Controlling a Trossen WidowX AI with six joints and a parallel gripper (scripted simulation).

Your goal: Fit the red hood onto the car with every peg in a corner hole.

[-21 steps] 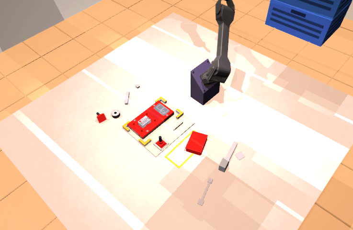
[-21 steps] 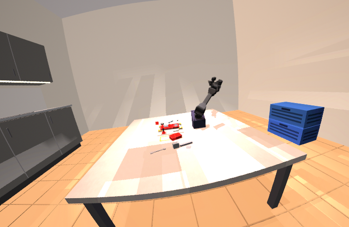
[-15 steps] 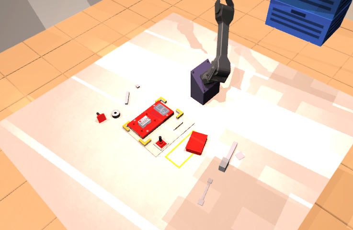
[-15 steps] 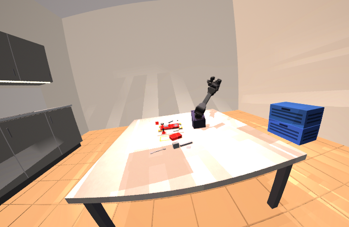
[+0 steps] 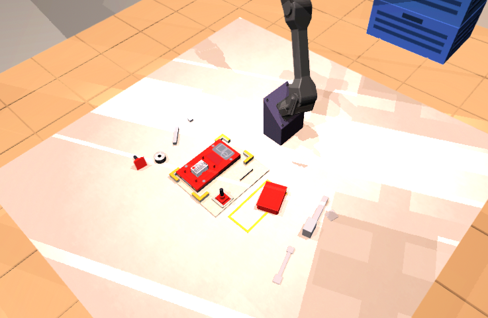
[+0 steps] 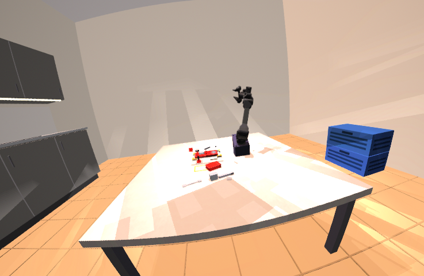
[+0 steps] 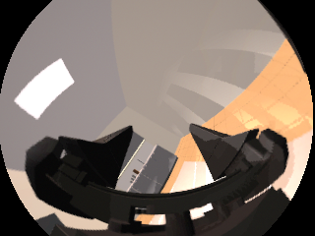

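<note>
The red hood is 660 mm to the left of my gripper tip, 520 mm below it and 300 mm ahead of it. Round my gripper tip: white wheel (530 mm below, 460 mm ahead, 270 mm to the left); then white engine block (510 mm below, 420 mm to the left, 400 mm ahead).
</note>
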